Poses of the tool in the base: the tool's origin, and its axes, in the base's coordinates. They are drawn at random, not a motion.
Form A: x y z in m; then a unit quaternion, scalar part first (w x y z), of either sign.
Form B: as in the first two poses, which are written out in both.
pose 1, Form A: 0.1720 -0.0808 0.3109 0.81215 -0.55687 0.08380 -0.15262
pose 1, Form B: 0.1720 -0.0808 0.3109 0.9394 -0.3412 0.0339 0.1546 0.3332 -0.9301
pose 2, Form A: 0.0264 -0.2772 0.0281 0.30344 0.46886 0.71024 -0.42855
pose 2, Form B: 0.0264 -0.2772 0.0281 -0.3762 0.4059 -0.8329 0.9261 0.1930 -0.3242
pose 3, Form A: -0.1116 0.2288 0.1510 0.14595 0.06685 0.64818 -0.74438
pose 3, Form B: -0.1116 0.2288 0.1510 -0.9485 -0.1306 -0.2887 0.3039 -0.1171 -0.9455
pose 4, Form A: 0.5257 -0.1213 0.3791 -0.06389 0.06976 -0.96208 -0.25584
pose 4, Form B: 0.5257 -0.1213 0.3791 -0.9821 -0.1015 -0.1586 -0.1669 0.8594 0.4834
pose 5, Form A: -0.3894 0.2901 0.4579 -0.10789 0.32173 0.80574 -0.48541
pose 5, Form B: -0.3894 0.2901 0.4579 -0.7697 0.6232 -0.1385 0.4137 0.3217 -0.8517
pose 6, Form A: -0.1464 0.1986 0.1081 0.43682 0.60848 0.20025 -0.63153
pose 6, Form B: -0.1464 0.1986 0.1081 0.1221 -0.3080 -0.9435 0.7954 -0.5382 0.2787
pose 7, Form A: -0.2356 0.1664 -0.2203 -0.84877 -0.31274 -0.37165 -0.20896
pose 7, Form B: -0.2356 0.1664 -0.2203 0.6364 0.5872 -0.5002 -0.1223 0.7171 0.6862
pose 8, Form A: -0.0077 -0.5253 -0.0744 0.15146 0.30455 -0.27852 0.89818
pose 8, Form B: -0.0077 -0.5253 -0.0744 -0.7686 0.1024 0.6315 -0.4417 -0.7990 -0.4081
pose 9, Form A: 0.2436 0.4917 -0.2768 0.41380 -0.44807 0.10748 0.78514
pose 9, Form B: 0.2436 0.4917 -0.2768 -0.2560 0.5535 -0.7926 -0.7461 -0.6344 -0.2021
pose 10, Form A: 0.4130 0.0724 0.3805 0.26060 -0.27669 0.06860 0.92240
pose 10, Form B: 0.4130 0.0724 0.3805 -0.7111 0.4428 -0.5462 -0.5187 -0.8548 -0.0177
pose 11, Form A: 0.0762 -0.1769 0.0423 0.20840 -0.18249 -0.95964 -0.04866
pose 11, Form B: 0.0762 -0.1769 0.0423 -0.8465 0.3300 0.4177 0.3705 0.9287 0.0173
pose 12, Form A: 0.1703 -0.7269 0.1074 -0.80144 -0.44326 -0.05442 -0.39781
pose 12, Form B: 0.1703 -0.7269 0.1074 0.6776 0.6859 0.2654 -0.5894 0.2905 0.7538
